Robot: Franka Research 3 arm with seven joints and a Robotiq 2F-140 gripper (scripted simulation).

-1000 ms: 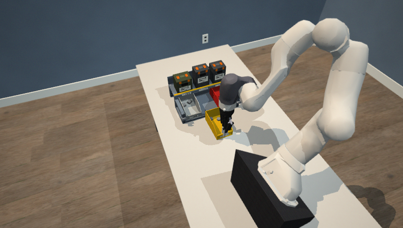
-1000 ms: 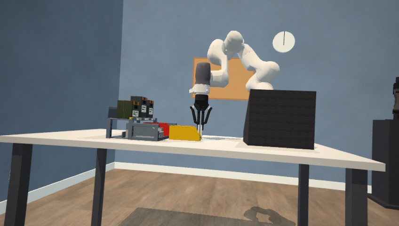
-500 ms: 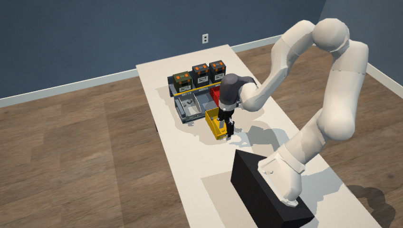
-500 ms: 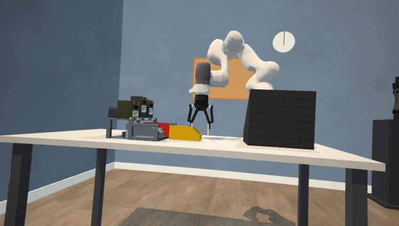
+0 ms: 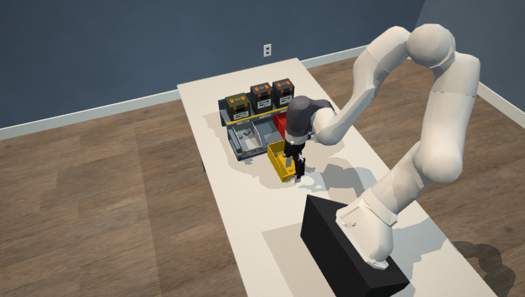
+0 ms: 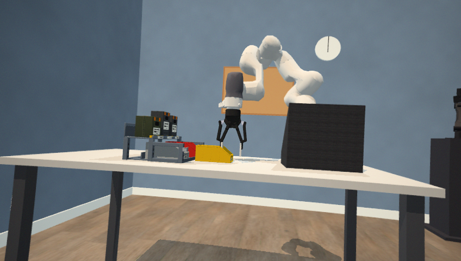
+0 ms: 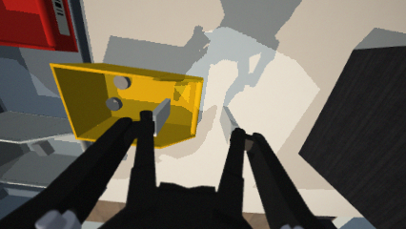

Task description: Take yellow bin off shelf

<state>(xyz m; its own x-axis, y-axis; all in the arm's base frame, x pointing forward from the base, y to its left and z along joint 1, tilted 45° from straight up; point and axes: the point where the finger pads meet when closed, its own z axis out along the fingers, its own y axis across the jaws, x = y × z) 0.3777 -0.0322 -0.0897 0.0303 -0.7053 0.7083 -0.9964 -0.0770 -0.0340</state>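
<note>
Right now my hand is 80 mm short of the yellow open bin and 20 mm above it. The rest, counted from my hand: grey bin (270 mm ahead, 120 mm to the left, 10 mm below); red bin (280 mm ahead, 100 mm to the right, 10 mm below).
</note>
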